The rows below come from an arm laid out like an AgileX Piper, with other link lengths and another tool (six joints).
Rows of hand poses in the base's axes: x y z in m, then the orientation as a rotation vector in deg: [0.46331 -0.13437 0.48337 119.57 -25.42 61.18]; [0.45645 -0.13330 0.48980 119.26 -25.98 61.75]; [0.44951 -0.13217 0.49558 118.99 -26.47 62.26]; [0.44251 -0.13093 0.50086 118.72 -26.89 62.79]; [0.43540 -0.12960 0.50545 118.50 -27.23 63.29]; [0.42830 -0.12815 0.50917 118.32 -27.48 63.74]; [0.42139 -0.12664 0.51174 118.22 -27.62 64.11]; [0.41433 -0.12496 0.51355 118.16 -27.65 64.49]
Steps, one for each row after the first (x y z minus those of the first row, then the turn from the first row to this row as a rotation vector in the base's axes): [-0.00686 0.00107 0.00643 0.07 -0.63 -0.20]; [-0.01380 0.00220 0.01221 0.14 -1.20 -0.37]; [-0.02080 0.00344 0.01749 0.18 -1.75 -0.50]; [-0.02791 0.00477 0.02208 0.23 -2.25 -0.56]; [-0.03501 0.00622 0.02580 0.26 -2.68 -0.58]; [-0.04192 0.00773 0.02837 0.30 -3.00 -0.54]; [-0.04898 0.00941 0.03018 0.33 -3.28 -0.42]
